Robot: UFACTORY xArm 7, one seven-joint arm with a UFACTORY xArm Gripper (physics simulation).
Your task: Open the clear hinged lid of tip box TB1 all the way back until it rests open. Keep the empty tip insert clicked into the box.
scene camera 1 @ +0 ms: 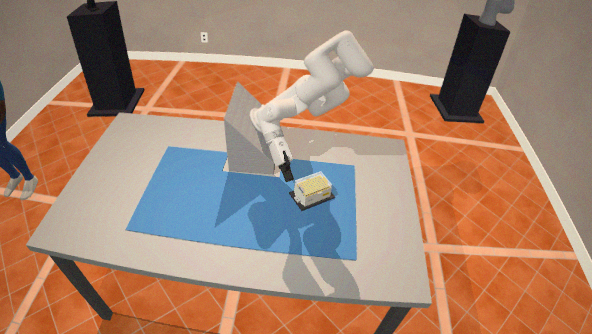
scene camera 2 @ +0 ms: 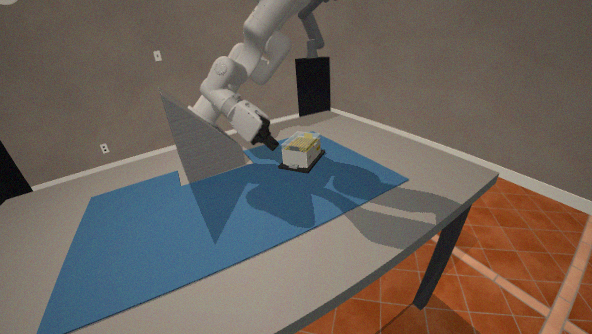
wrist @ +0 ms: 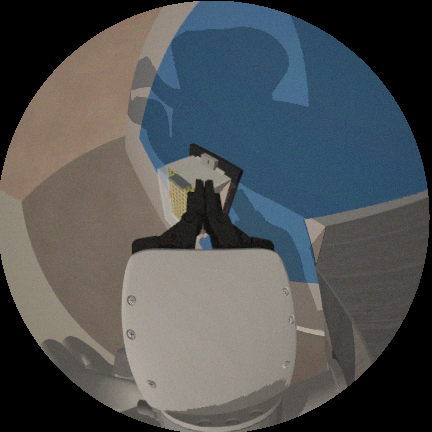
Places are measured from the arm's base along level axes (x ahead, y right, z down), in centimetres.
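Pixels of known places: gripper, between the fingertips: point(scene camera 1: 290, 181) point(scene camera 2: 276, 147) point(wrist: 202, 190); arm's base, origin of its link: point(scene camera 1: 260, 121) point(scene camera 2: 202, 117).
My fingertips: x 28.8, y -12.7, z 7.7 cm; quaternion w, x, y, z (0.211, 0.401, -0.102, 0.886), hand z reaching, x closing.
Observation:
For each thing: its middle in the pictures, then the offset to it from my fingertips. "spot": a spot on its surface instead. Level surfaces: height alone.
- Tip box TB1, middle of its body: point(wrist: 192, 200) point(scene camera 2: 302, 149) point(scene camera 1: 312, 189) dx +1.1, dy -9.2, dz +3.4 cm
- black base, a spot on its surface: point(wrist: 237, 172) spot: dx +0.0, dy -0.3, dz +6.5 cm
- yellow gridded insert, middle of its body: point(wrist: 180, 207) point(scene camera 2: 301, 142) point(scene camera 1: 313, 184) dx +1.1, dy -9.2, dz +0.8 cm
- blue mat, height of its surface: dz +7.3 cm
- grey table, height of its surface: dz +7.6 cm
Tip box TB1 point(scene camera 1: 312, 199) point(scene camera 2: 294, 158) point(wrist: 194, 166) is a white box on a black base point(scene camera 1: 304, 207) point(wrist: 237, 172). Its clear lid point(scene camera 2: 300, 134) point(wrist: 163, 192) looks closed over the top. The yellow gridded insert point(scene camera 1: 315, 185) point(wrist: 178, 199) sits level inside, seen through the lid. My gripper point(scene camera 1: 289, 179) point(scene camera 2: 275, 147) point(wrist: 202, 190) is shut and empty. Its black fingertips are low beside the box, near its back left corner in scene camera 1. In the wrist view the fingers hide part of the box; whether they touch it I cannot tell.
A blue mat point(scene camera 1: 190, 200) point(scene camera 2: 140, 250) lies under the base on the grey table point(scene camera 1: 80, 200) point(scene camera 2: 250, 295). A tall grey wedge point(scene camera 1: 245, 140) point(scene camera 2: 200, 145) point(wrist: 375, 270) stands to the left of the gripper in the scene views, close to the arm.

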